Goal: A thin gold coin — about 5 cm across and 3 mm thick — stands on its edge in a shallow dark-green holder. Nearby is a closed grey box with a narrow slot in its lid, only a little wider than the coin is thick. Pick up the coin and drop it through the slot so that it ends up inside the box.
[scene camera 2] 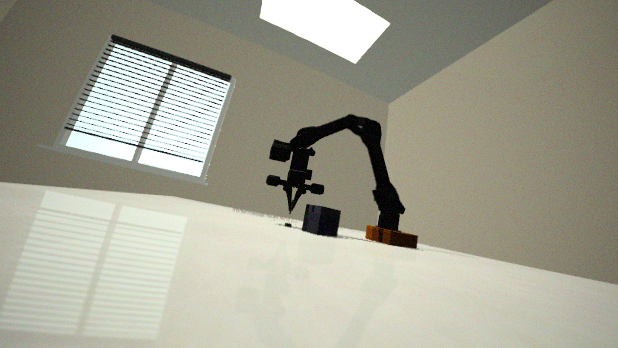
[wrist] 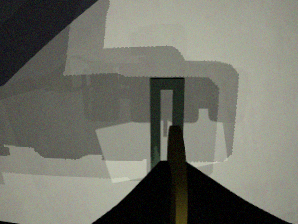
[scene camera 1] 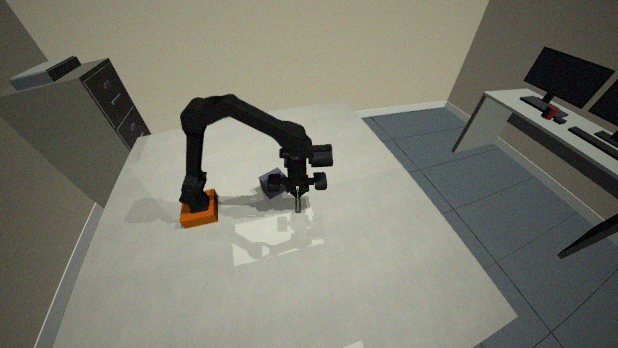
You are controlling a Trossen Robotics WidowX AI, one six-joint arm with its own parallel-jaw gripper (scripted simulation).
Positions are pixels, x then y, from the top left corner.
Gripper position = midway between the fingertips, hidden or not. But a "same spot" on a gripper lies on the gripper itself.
The gripper shows in scene camera 2 [290, 211], in the wrist view and in scene camera 1. The same spot on the gripper: [wrist: 203, 192] is [scene camera 1: 298, 189].
